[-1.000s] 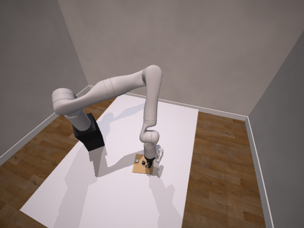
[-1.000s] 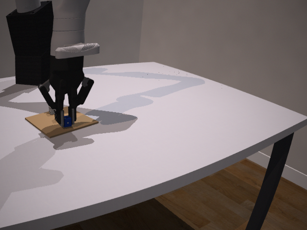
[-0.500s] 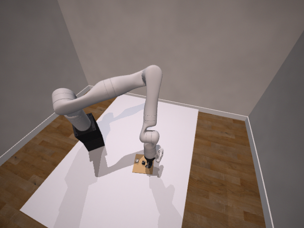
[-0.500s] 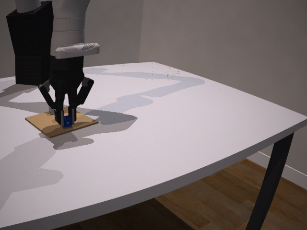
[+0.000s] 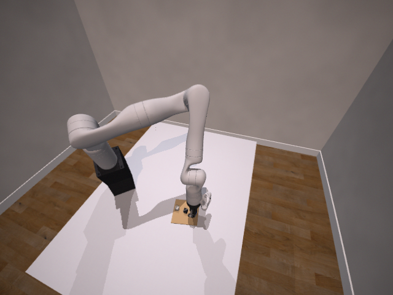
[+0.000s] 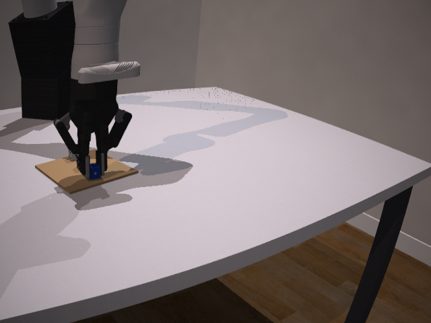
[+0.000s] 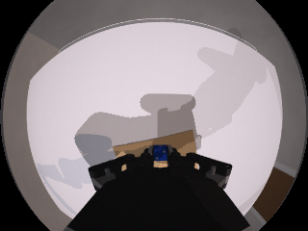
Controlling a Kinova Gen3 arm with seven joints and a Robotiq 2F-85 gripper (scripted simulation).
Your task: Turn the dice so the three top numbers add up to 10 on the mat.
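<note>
Right now the blue die is 1 cm below my hand. The rest, counted from my hand: white die: 10 cm behind, 1 cm below; then tan mat: 5 cm behind, 3 cm below; then black die: 5 cm behind, 1 cm below.
</note>
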